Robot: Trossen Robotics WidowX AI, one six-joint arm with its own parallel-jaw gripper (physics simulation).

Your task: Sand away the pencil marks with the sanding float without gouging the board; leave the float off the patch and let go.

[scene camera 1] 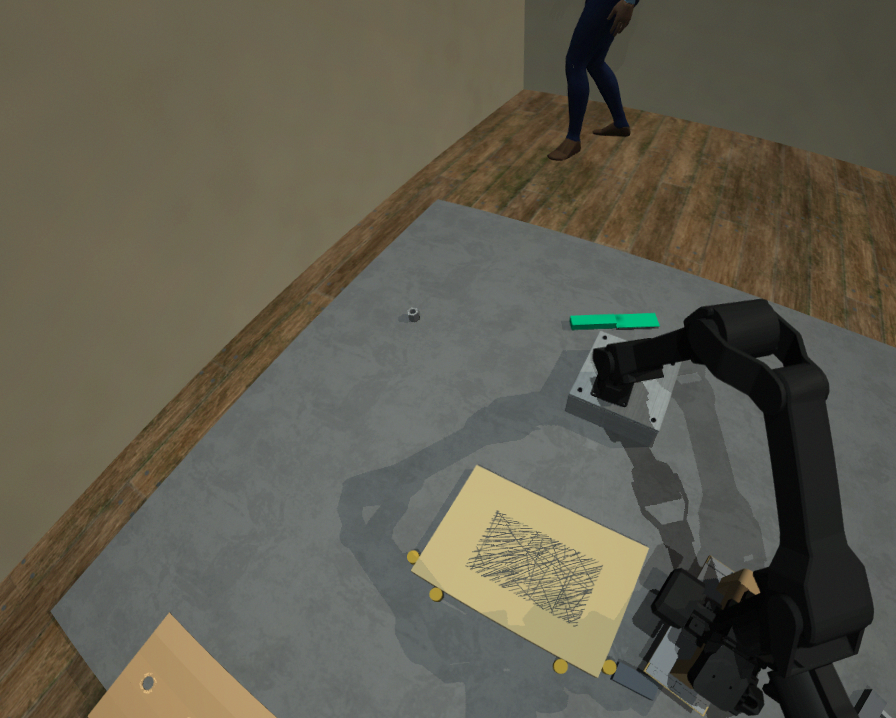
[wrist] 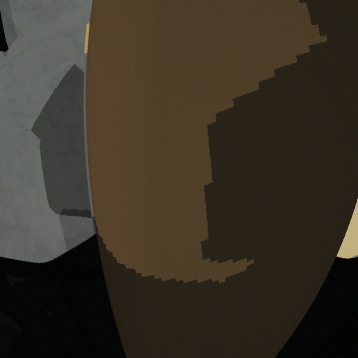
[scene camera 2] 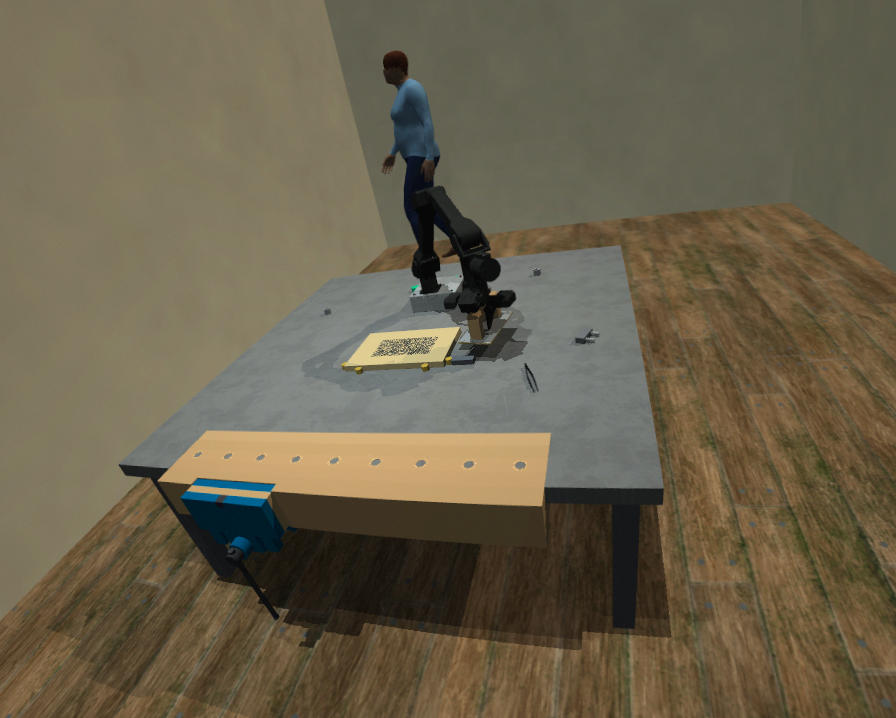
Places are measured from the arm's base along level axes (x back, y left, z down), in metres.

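Pixels of known places: gripper, fingertip midpoint: (scene camera 1: 703, 643) (scene camera 2: 484, 329); arm's base, origin of the base link: (scene camera 1: 612, 387) (scene camera 2: 430, 289).
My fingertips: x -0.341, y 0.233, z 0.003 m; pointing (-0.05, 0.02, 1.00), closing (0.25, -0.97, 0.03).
Observation:
Ahead of a thing's pixels: the offset from my fingertips to its top centre. "spot": to the spot under its first point.
The pale yellow board {dx +0.019, dy -0.252, dz +0.039 m} (scene camera 1: 448, 523) (scene camera 2: 361, 356) (wrist: 351, 237) lies flat on the grey table. A dense rectangular patch of dark pencil marks {spot: dx +0.020, dy -0.241, dz +0.039 m} (scene camera 1: 538, 564) (scene camera 2: 405, 346) covers its middle. My gripper (scene camera 1: 701, 634) (scene camera 2: 478, 311) is shut on the wooden handle of the sanding float {dx +0.018, dy +0.003, dz -0.072 m} (scene camera 1: 740, 584) (scene camera 2: 475, 326) (wrist: 150, 150). The float is off the patch, beside the board's right edge in both scene views. Its thin pale plate is partly hidden by the gripper. Whether the plate touches the table cannot be told. The handle fills most of the wrist view.
Round yellow pegs {dx -0.085, dy -0.358, dz +0.043 m} (scene camera 1: 436, 594) (scene camera 2: 358, 370) stand along the board's near edge. A dark grey bar {dx -0.072, dy -0.057, dz +0.043 m} (scene camera 1: 634, 679) (scene camera 2: 462, 360) lies by its near right corner. A metal base block (scene camera 1: 624, 418) (scene camera 2: 430, 302), a green bar {dx +0.546, dy -0.273, dz +0.041 m} (scene camera 1: 635, 321), black tweezers-like tool {dx -0.177, dy +0.123, dz +0.047 m} (scene camera 2: 530, 377) and wooden bench beam (scene camera 2: 403, 478) also show.

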